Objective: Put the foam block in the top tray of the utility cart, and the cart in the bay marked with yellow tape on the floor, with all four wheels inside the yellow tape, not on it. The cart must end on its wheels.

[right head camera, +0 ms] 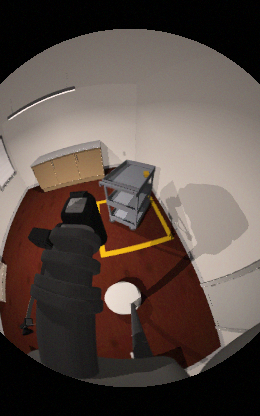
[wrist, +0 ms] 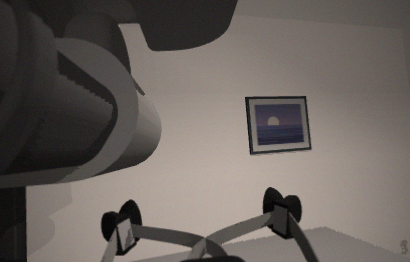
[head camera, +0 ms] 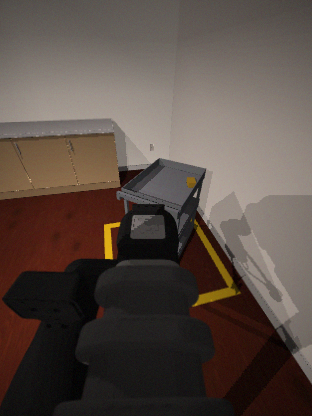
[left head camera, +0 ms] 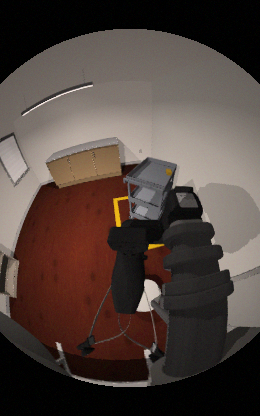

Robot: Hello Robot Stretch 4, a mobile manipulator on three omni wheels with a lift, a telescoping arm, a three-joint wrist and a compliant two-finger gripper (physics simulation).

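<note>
The grey three-shelf utility cart (head camera: 160, 181) (left head camera: 147, 172) (right head camera: 125, 175) stands upright near the room's corner. The orange-yellow foam block (head camera: 191, 182) (left head camera: 169, 171) (right head camera: 146, 174) rests in its top tray, near the right side. Yellow tape (head camera: 215, 256) (left head camera: 117, 212) (right head camera: 136, 246) marks the bay around the cart's base. In the right head view the near wheels stand inside the tape; the far wheels are hidden. My gripper (left head camera: 121, 349) (wrist: 202, 210) is open and empty, well away from the cart and pointing back from it. My arm covers part of the cart and bay in the head view.
A long wooden cabinet (head camera: 60, 162) (left head camera: 87, 162) (right head camera: 67, 169) stands along the back wall, left of the cart. The right wall runs close beside the bay. A white round base (right head camera: 123, 297) is on the floor. A framed picture (wrist: 278, 125) hangs on a wall.
</note>
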